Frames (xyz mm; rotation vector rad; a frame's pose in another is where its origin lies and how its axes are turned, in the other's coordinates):
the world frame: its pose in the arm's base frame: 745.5 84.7 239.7 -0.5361 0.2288 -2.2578
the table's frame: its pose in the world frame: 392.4 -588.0 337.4 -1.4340 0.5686 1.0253
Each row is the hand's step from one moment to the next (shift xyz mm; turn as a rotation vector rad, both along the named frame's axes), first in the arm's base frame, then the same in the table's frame.
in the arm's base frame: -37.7 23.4 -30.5 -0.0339 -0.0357 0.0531
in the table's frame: 28.1 31.3 -33.6 0.0001 -0.0670 -0.0274
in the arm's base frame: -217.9 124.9 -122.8 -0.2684 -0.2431 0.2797
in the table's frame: 131.5 137.6 -204.8 0.0755 -0.4072 -0.1946
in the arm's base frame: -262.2 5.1 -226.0 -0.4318 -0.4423 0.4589
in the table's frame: 286.8 113.7 -157.1 0.1420 -0.6980 -0.2922
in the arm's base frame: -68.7 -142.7 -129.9 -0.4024 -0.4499 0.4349
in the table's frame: 198.0 -26.3 45.5 0.1470 -0.6825 -0.2570
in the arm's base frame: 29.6 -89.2 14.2 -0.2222 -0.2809 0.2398
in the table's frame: 21.3 -69.1 61.7 0.0982 -0.4000 -0.1269
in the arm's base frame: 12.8 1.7 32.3 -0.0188 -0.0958 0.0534
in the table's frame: -29.5 -18.5 0.6 0.0232 -0.1081 0.0128
